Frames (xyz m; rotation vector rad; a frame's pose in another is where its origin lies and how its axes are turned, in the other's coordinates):
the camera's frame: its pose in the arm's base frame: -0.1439 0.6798 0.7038 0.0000 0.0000 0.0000
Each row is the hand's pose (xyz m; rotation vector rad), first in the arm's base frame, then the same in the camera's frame.
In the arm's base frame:
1: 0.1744 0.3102 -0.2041 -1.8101 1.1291 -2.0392
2: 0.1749 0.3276 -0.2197 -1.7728 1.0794 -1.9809
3: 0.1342 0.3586 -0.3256 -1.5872 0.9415 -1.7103
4: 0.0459 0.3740 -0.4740 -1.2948 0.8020 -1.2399
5: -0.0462 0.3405 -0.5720 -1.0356 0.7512 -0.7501
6: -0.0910 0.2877 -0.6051 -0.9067 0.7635 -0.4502
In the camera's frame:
1: 0.3183 -0.3696 -0.9079 -1.8101 1.1291 -2.0392
2: 0.3188 -0.3522 -0.9235 -1.7728 1.0794 -1.9809
3: 0.2781 -0.3212 -1.0294 -1.5872 0.9415 -1.7103
4: 0.1898 -0.3058 -1.1778 -1.2948 0.8020 -1.2399
5: 0.0977 -0.3393 -1.2758 -1.0356 0.7512 -0.7501
6: 0.0529 -0.3921 -1.3089 -0.9067 0.7635 -0.4502

